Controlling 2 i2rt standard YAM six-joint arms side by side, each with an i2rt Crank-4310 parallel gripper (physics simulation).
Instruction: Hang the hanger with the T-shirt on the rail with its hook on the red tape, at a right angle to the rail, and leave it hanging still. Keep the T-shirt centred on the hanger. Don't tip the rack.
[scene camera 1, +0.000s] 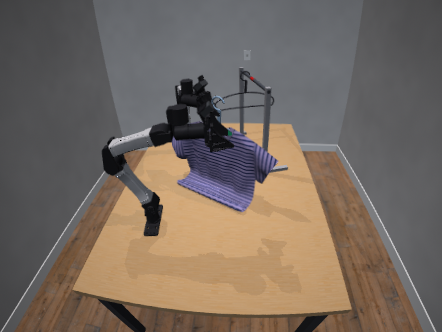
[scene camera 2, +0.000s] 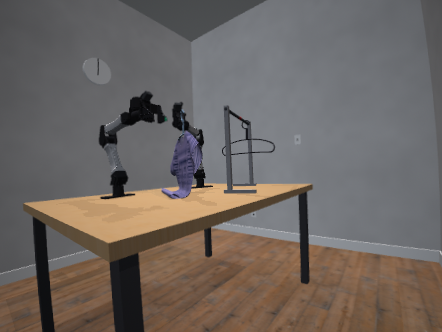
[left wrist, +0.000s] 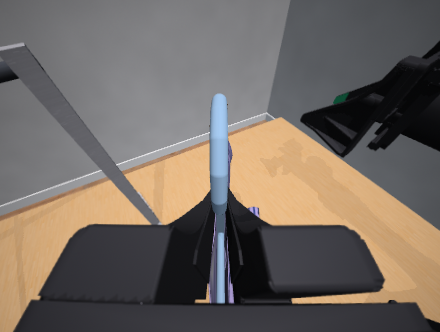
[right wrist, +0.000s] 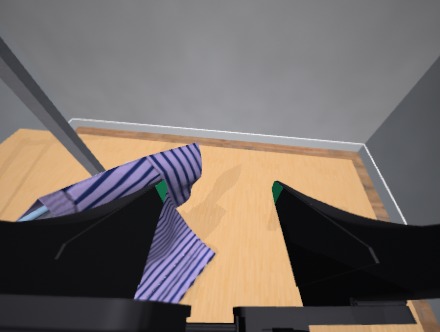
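A light-blue hanger (scene camera 1: 218, 98) (scene camera 2: 183, 116) (left wrist: 219, 140) (right wrist: 33, 214) carries a purple striped T-shirt (scene camera 1: 222, 172) (scene camera 2: 186, 162) (right wrist: 172, 260). My left gripper (scene camera 1: 219, 114) (left wrist: 220, 189) is shut on the hanger just below its hook, which stands upright. The T-shirt hangs below, its lower end touching the table and folded. My right gripper (scene camera 1: 229, 139) (scene camera 2: 164, 119) (right wrist: 219, 183) is open beside one sleeve, holding nothing. The red tape (scene camera 1: 252, 78) (scene camera 2: 240, 118) is on the rail (scene camera 1: 260, 84), apart from the hanger. Whether the T-shirt is centred I cannot tell.
The grey rack (scene camera 1: 266, 125) (scene camera 2: 228, 150) (left wrist: 75, 115) (right wrist: 42, 107) stands upright beyond the T-shirt in scene camera 1. A black wire hanger shape hangs from its rail near the far post, close to the red tape, and sticks out to both sides.
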